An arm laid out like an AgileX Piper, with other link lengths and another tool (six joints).
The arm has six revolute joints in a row. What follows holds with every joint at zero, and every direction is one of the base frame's.
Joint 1 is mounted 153.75 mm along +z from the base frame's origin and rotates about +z.
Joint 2 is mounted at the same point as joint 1 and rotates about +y.
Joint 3 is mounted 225.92 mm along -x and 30.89 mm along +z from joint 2 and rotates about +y.
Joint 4 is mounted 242.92 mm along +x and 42.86 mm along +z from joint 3 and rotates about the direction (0.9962, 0, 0.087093).
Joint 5 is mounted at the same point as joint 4 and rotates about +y.
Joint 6 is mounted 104.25 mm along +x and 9.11 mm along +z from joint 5 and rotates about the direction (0.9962, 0, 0.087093).
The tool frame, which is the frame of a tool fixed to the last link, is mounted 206.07 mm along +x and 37 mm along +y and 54.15 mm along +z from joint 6; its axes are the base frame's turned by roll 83.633, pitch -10.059 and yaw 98.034 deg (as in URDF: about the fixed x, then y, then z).
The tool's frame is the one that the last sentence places.
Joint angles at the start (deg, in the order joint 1, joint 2, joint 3, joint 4, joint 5, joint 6):
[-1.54, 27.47, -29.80, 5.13, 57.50, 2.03]
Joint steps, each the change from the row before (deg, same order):
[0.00, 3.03, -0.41, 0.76, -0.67, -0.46]
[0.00, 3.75, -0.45, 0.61, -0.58, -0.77]
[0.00, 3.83, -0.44, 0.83, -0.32, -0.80]
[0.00, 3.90, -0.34, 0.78, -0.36, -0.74]
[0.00, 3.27, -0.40, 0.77, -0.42, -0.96]
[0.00, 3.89, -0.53, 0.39, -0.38, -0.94]
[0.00, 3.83, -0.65, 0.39, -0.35, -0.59]
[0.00, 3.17, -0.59, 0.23, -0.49, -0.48]
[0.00, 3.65, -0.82, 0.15, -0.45, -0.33]
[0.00, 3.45, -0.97, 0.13, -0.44, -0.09]
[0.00, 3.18, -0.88, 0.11, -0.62, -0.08]
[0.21, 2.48, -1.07, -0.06, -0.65, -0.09]
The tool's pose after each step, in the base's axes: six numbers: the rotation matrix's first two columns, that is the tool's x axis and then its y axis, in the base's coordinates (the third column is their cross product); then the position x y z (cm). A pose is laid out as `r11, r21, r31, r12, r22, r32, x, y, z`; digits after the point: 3 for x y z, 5 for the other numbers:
0.11022, 0.93935, 0.32475, 0.76557, -0.28861, 0.57498, 28.766, 5.305, 11.597
0.11561, 0.93923, 0.32323, 0.79422, -0.28284, 0.53779, 28.826, 5.585, 10.345
0.12233, 0.93787, 0.32469, 0.82408, -0.27830, 0.49340, 28.712, 5.968, 8.964
0.13127, 0.93631, 0.32572, 0.85213, -0.27447, 0.44558, 28.502, 6.323, 7.482
0.13330, 0.93577, 0.32643, 0.87274, -0.26691, 0.40876, 28.361, 6.678, 6.371
0.13777, 0.93717, 0.32051, 0.89533, -0.25622, 0.36433, 28.104, 6.881, 4.988
0.14663, 0.93694, 0.31723, 0.91350, -0.25129, 0.31994, 27.864, 7.059, 3.711
0.15285, 0.93724, 0.31340, 0.92557, -0.24691, 0.28698, 27.750, 7.153, 2.716
0.16246, 0.93733, 0.30826, 0.93731, -0.24421, 0.24860, 27.609, 7.208, 1.605
0.17387, 0.93657, 0.30431, 0.94538, -0.24526, 0.21469, 27.581, 7.235, 0.657
0.18384, 0.93592, 0.30042, 0.95096, -0.24668, 0.18659, 27.630, 7.240, -0.215
0.18422, 0.93717, 0.29627, 0.95430, -0.24271, 0.17439, 27.955, 7.272, -0.687

